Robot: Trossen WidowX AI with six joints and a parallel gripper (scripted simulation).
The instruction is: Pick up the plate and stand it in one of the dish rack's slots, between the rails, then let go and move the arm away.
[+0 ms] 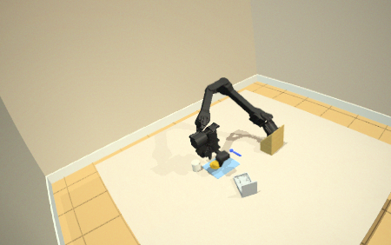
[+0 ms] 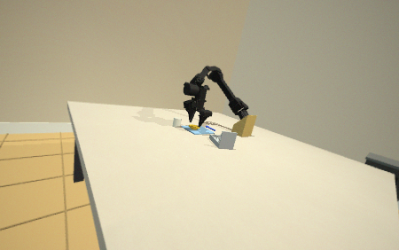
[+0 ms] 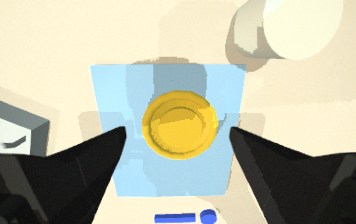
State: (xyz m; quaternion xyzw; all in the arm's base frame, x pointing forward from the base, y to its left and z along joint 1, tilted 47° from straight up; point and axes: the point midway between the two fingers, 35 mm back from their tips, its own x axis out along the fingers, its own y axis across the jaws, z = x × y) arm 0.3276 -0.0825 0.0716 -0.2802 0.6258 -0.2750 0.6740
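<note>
My gripper tip is 10 mm above the yellow plate. The rest, counted from my gripper tip: light blue mat: 30 mm behind, 10 mm to the left, 30 mm below; blue spoon: 150 mm behind, 20 mm to the right, 30 mm below; white cup: 80 mm ahead, 60 mm to the right, 10 mm below.
</note>
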